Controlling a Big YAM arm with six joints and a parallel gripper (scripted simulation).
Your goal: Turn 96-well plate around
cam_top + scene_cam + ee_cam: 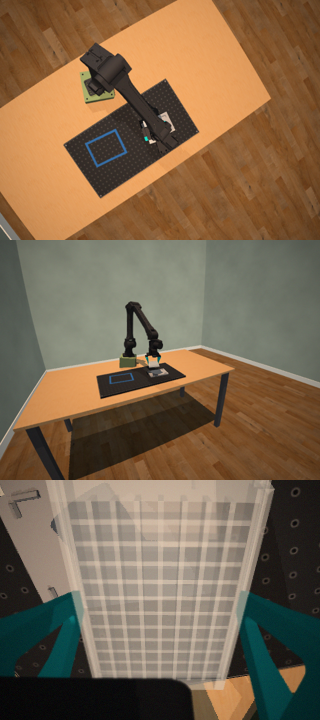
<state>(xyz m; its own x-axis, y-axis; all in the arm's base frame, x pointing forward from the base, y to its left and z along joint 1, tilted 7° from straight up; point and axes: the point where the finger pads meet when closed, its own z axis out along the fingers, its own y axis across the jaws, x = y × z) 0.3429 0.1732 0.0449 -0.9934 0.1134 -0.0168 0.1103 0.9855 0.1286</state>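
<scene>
Now: the plate nest N1 40 mm to the left of my hand and 90 mm below it. Round my hand: 96-well plate: 10 mm below.
</scene>
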